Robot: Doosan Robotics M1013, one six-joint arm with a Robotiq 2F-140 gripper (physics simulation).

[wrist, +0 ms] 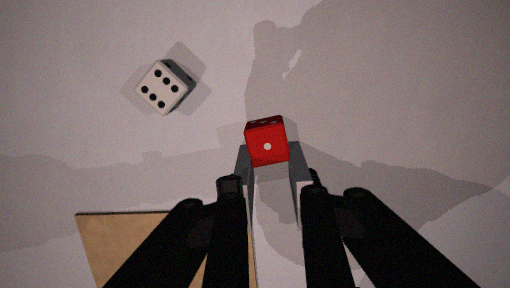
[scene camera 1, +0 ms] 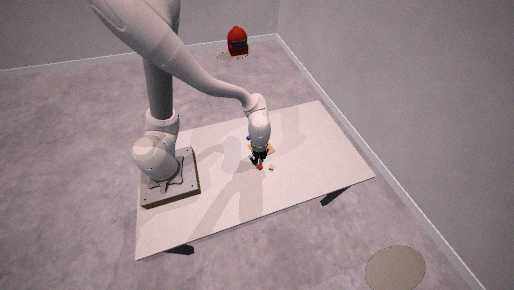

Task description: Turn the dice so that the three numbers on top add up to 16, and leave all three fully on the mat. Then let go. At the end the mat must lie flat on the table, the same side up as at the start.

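Pixels of known places: gripper, fingertip midpoint: (wrist: 270,161) (scene camera 1: 258,165); arm's base, origin of the base link: (scene camera 1: 167,171).
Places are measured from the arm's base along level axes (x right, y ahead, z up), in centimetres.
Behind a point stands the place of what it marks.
A red die (scene camera 1: 260,167) {x 4.0, y 54.3, z -5.3 cm} (wrist: 267,146) {x 3.2, y 54.3, z -5.3 cm} shows one pip on top in the wrist view and is between the fingertips of my gripper (scene camera 1: 258,163) {x 1.6, y 53.6, z -7.5 cm} (wrist: 270,161) {x 1.6, y 53.6, z -7.5 cm}, which is shut on it. The die stands slightly turned between the pads. A white die (scene camera 1: 271,167) {x 5.3, y 61.2, z -5.2 cm} (wrist: 163,88) {x 4.9, y 61.2, z -5.3 cm} lies on the table with six pips on top, to the upper left of the red die in the wrist view. A blue die (scene camera 1: 248,137) {x -20.4, y 50.6, z -5.4 cm} shows at the left of the wrist in the scene view; its top number cannot be read. The orange-tan mat (scene camera 1: 270,149) {x -9.2, y 64.1, z -7.4 cm} (wrist: 122,240) {x -8.4, y 62.9, z -7.4 cm} lies on the table, partly hidden by the gripper.
The white table (scene camera 1: 320,150) {x -2.8, y 98.2, z -7.8 cm} carries the arm's base plate (scene camera 1: 195,172) {x 3.1, y 15.8, z -0.3 cm} at its left end. A red object (scene camera 1: 237,40) stands on the floor near the back wall. Shadows of the arm and fingers fall across the table around the dice.
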